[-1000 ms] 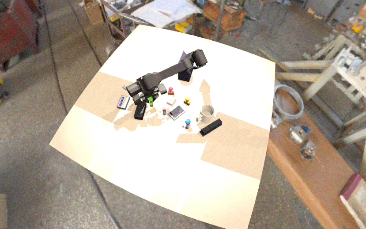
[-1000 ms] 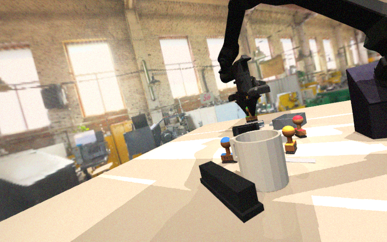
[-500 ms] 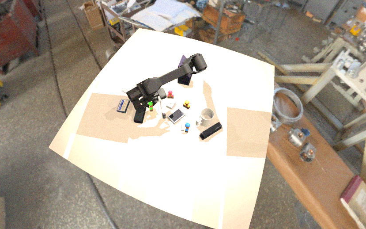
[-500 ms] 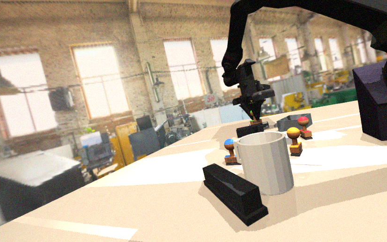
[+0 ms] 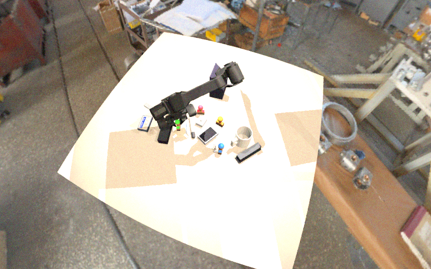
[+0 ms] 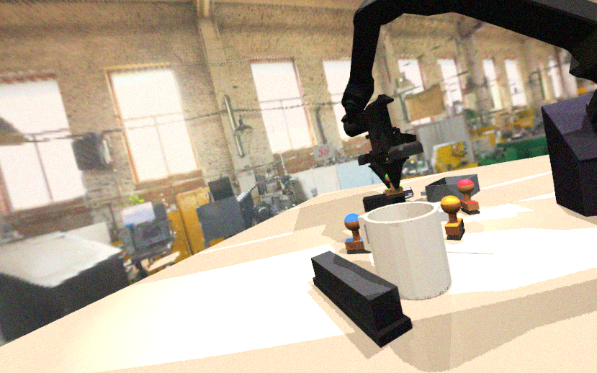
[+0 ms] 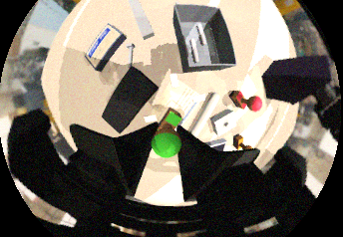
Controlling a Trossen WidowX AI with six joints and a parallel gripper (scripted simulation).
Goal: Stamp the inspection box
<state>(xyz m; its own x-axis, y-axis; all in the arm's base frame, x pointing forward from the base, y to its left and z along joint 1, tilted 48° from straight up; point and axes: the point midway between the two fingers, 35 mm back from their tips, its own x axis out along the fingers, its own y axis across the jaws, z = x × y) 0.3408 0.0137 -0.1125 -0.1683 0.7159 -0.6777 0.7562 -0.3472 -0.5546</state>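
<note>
My gripper tip is 1 cm past the white card and 6 cm above it. Round my gripper tip: dark marker (3 cm behind, 6 cm to the left, 5 cm below); grey tray (12 cm behind, 9 cm to the right, 5 cm below); green-knobbed stamp (right at my gripper tip).
</note>
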